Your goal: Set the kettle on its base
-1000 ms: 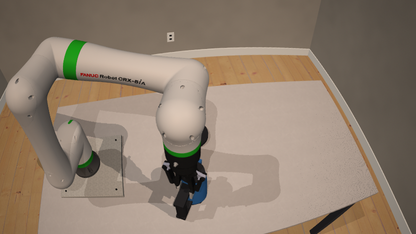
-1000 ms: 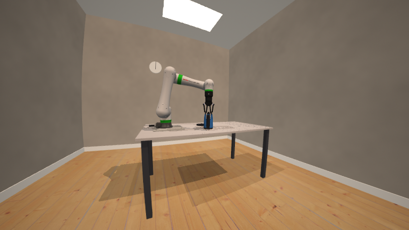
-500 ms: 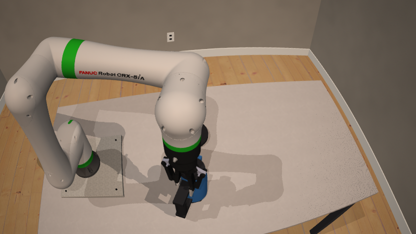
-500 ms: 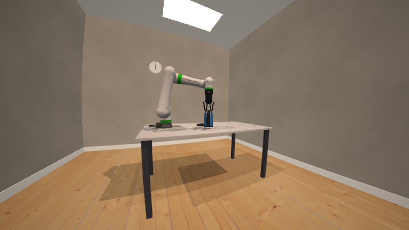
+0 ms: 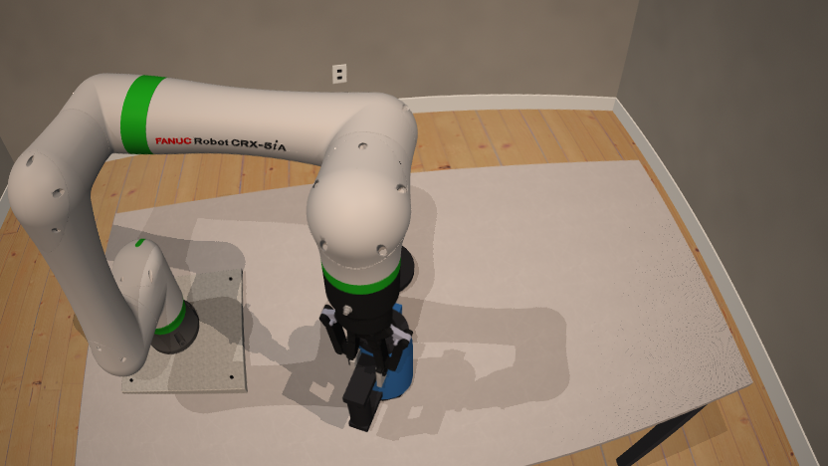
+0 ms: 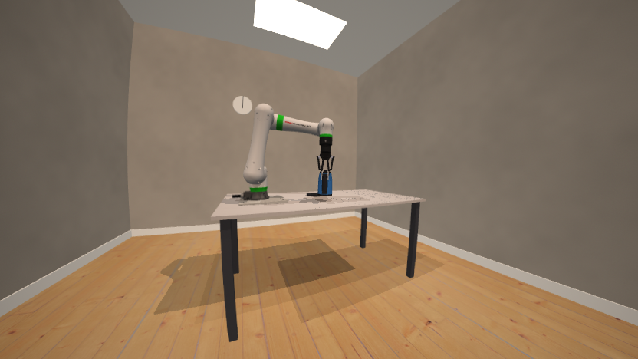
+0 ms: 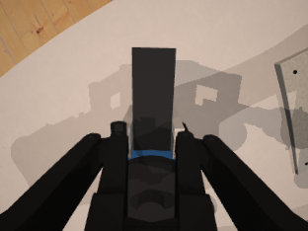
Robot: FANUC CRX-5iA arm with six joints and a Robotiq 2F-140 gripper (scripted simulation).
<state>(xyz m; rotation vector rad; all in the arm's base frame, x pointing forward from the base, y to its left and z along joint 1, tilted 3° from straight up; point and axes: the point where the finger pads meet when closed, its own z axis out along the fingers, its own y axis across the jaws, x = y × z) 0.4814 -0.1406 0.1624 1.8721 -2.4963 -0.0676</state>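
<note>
My gripper is now 50 mm above the kettle, 30 mm to the right of it and 10 mm short of it. From my hand the other things lie so: round black base 350 mm to the left, 180 mm below.
</note>
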